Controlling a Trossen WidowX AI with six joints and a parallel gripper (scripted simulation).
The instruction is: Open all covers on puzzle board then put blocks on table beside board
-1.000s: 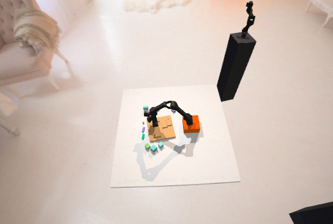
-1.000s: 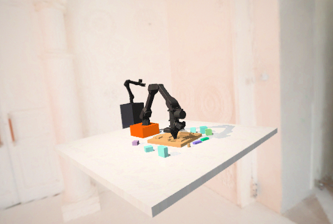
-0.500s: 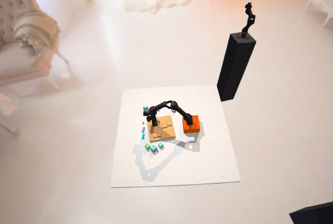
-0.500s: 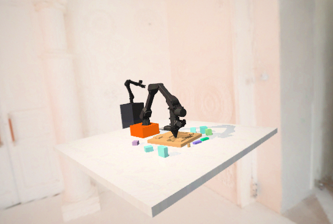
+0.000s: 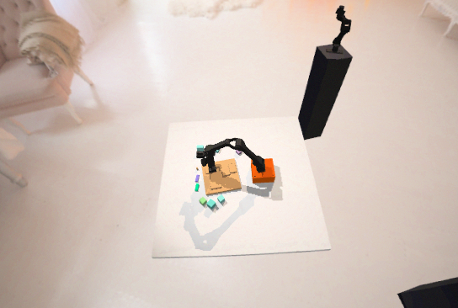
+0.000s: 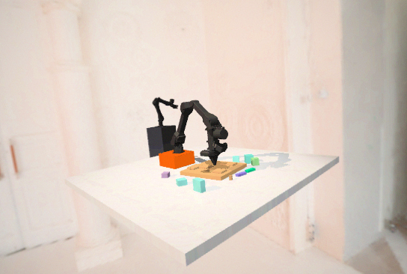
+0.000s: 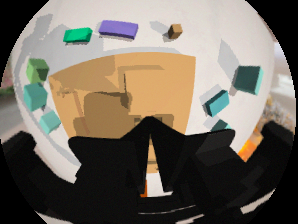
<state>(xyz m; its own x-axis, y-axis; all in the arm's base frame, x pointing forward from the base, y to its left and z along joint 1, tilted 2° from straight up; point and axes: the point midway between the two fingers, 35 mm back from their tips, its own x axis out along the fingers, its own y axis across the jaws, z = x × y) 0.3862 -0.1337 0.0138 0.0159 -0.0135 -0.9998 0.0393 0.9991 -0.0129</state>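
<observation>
The tan puzzle board lies 80 mm to the left of my gripper tip, 50 mm behind it and 40 mm below it. Also, from my gripper tip: purple bar: 140 mm ahead, 50 mm below, 40 mm to the left; then green block: 270 mm to the left, 130 mm ahead, 40 mm below; then green bar: 160 mm ahead, 130 mm to the left, 50 mm below.
</observation>
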